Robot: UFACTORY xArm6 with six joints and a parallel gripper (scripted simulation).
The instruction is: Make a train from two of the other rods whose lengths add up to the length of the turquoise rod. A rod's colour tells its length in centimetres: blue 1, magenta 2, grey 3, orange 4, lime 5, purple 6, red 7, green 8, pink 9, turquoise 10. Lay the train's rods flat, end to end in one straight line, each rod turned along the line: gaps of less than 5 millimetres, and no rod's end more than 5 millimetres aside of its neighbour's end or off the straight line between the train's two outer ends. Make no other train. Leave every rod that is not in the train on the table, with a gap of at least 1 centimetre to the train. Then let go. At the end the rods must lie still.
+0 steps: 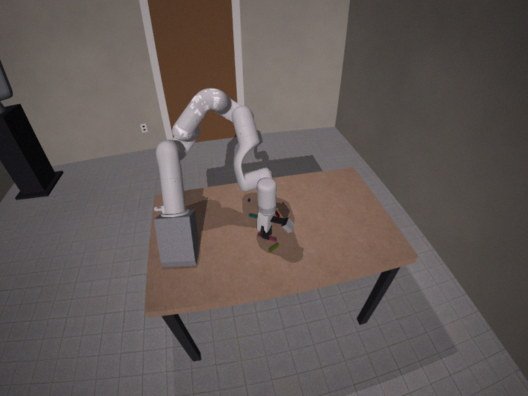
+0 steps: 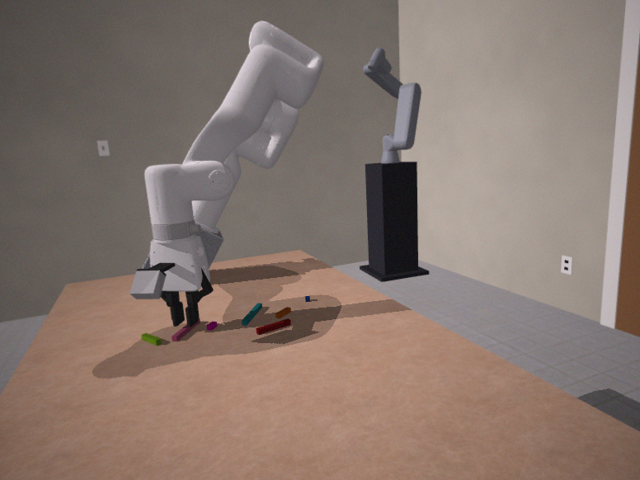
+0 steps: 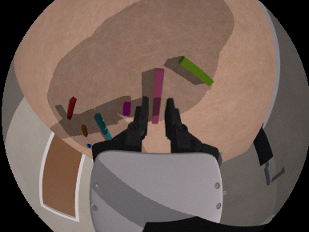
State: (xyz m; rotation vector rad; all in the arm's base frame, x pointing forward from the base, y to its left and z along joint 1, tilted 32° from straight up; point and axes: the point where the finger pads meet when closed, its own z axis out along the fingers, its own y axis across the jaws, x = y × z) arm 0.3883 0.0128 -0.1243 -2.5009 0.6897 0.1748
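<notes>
Now: the pink rod 3 cm below my hand. From my hand the other things lie so: lime rod 2 cm ahead, 6 cm to the right, 3 cm below; then magenta rod 1 cm ahead, 5 cm to the left, 3 cm below; then turquoise rod 2 cm behind, 13 cm to the left, 3 cm below.
</notes>
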